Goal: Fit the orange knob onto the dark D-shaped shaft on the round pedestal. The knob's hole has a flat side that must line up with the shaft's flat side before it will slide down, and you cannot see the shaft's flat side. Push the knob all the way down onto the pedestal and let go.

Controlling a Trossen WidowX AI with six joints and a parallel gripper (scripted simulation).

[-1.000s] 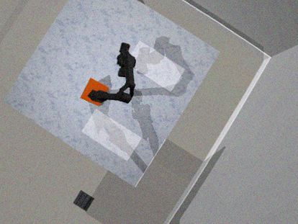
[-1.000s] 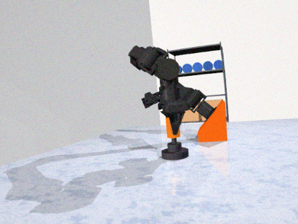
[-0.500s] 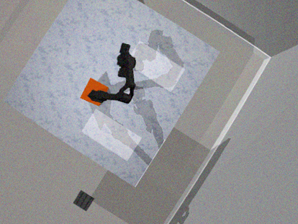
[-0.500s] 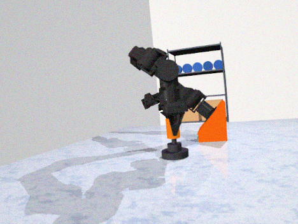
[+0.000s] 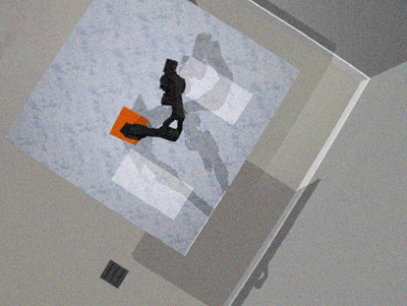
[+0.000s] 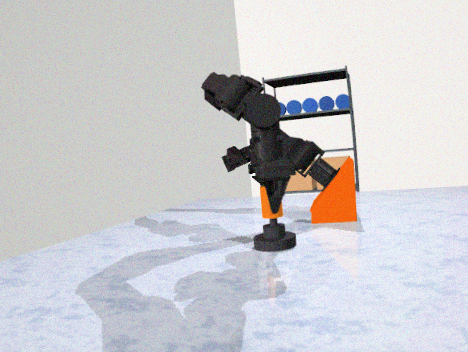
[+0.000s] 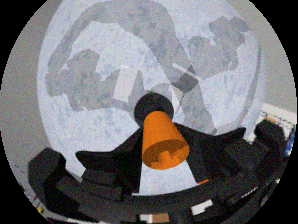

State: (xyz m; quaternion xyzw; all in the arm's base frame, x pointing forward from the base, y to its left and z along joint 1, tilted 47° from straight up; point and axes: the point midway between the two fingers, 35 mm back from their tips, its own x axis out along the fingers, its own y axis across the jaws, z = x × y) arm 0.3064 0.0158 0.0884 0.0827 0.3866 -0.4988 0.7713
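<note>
The orange knob lies 20 mm above my gripper tip. Also, from my gripper tip: dark round pedestal: 40 mm below.
</note>
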